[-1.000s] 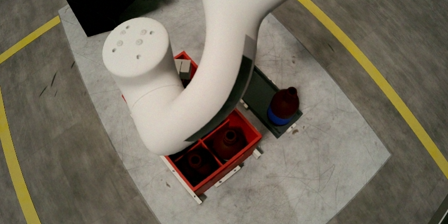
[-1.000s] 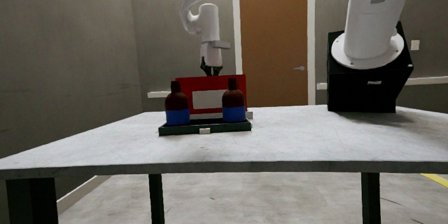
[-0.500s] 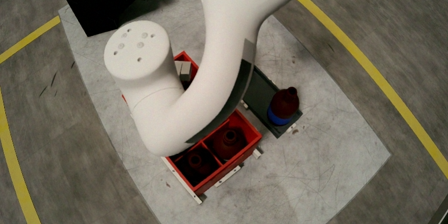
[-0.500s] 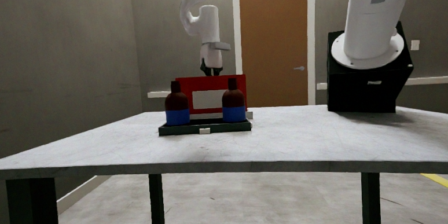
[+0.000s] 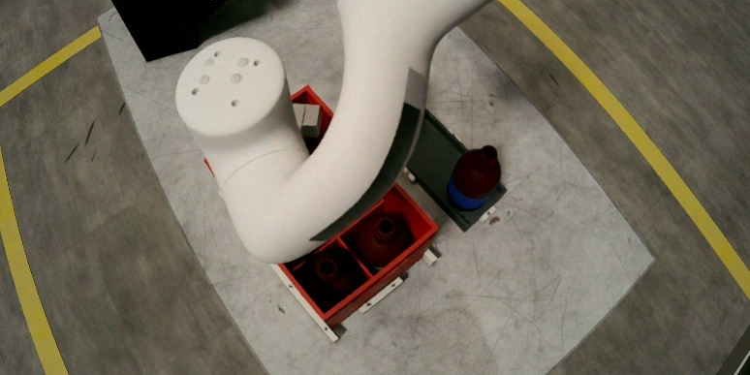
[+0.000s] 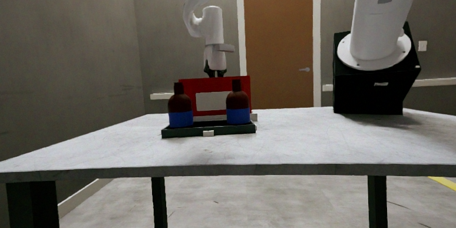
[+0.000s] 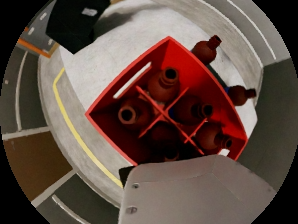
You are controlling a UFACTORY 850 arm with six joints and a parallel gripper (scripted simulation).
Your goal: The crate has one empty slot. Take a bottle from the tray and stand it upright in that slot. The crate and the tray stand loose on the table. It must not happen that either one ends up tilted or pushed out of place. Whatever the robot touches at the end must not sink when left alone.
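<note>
Now: the crate 1 cm behind my hand, 4 cm to the left of it and 8 cm below it. The rest, counted from my hand: dark grey tray 6 cm behind, 26 cm to the left, 15 cm below.
</note>
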